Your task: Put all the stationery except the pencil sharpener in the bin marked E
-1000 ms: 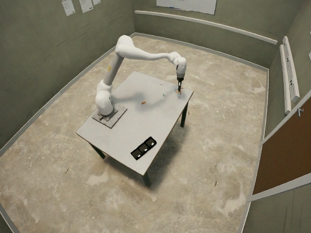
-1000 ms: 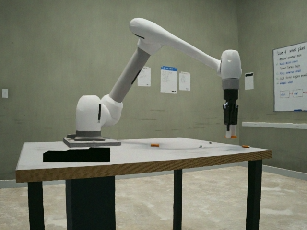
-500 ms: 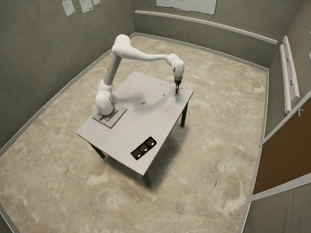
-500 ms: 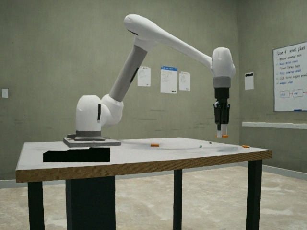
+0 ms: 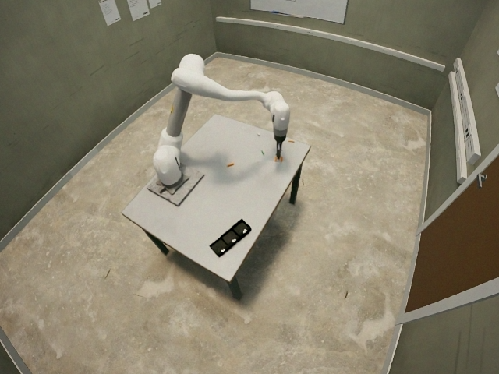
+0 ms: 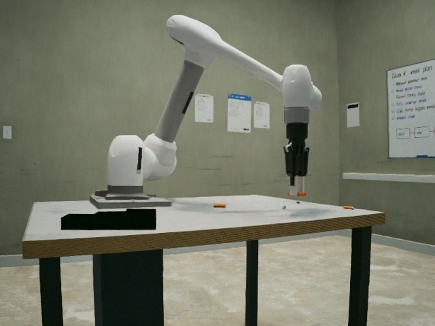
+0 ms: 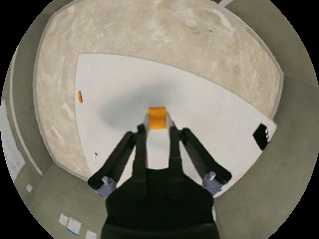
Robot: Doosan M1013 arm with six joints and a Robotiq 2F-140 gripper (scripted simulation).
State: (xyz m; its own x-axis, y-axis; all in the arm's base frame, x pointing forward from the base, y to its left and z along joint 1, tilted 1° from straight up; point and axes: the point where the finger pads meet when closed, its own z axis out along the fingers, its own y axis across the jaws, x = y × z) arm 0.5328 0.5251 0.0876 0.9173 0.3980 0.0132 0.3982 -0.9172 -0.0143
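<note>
Now: the black bin 640 mm to the right of my hand, 80 mm below it and 60 mm ahead of it. The rest, counted from my hand: green piece (160 mm behind, 100 mm below, 50 mm to the left); then orange object (30 mm below).
</note>
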